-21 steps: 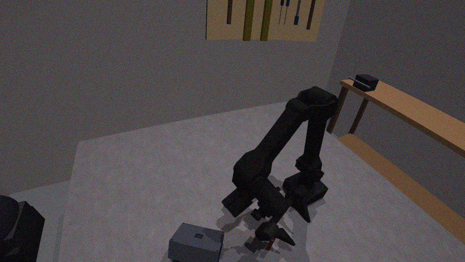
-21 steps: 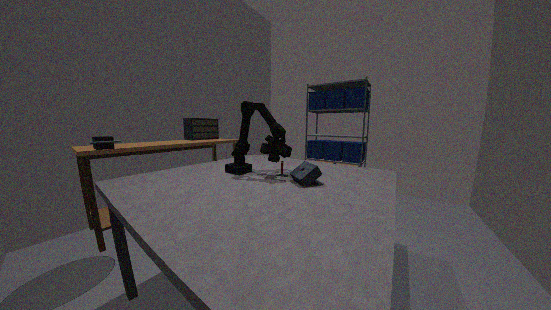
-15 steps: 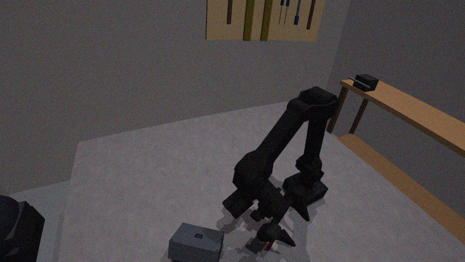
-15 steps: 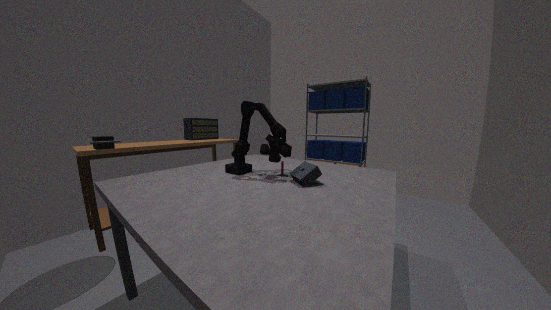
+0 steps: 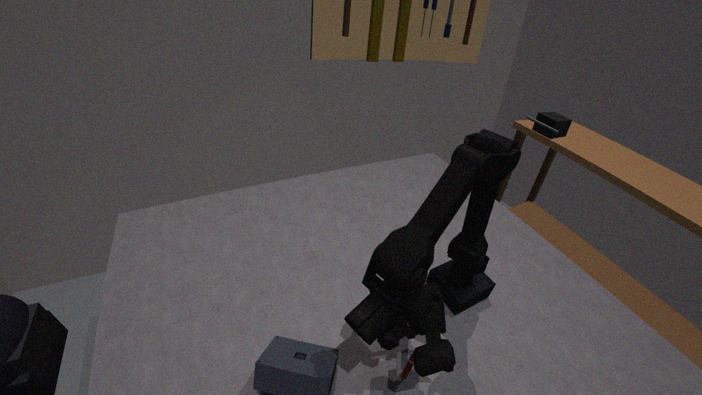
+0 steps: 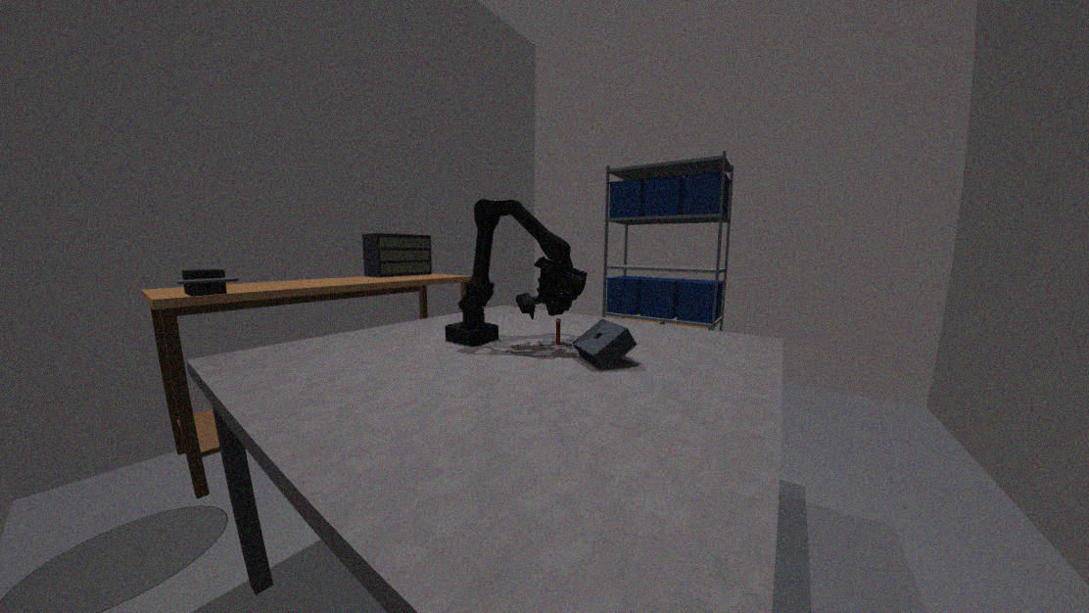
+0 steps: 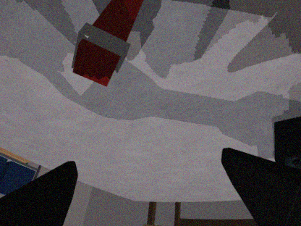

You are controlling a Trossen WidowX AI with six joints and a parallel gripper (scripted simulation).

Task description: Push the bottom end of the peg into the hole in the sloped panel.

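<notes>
The square peg is 6 cm ahead of my gripper tip, 3 cm below it and 2 cm to the right of it. The rest, counted from my gripper tip: panel block 25 cm ahead, 11 cm to the right, 4 cm below.
</notes>
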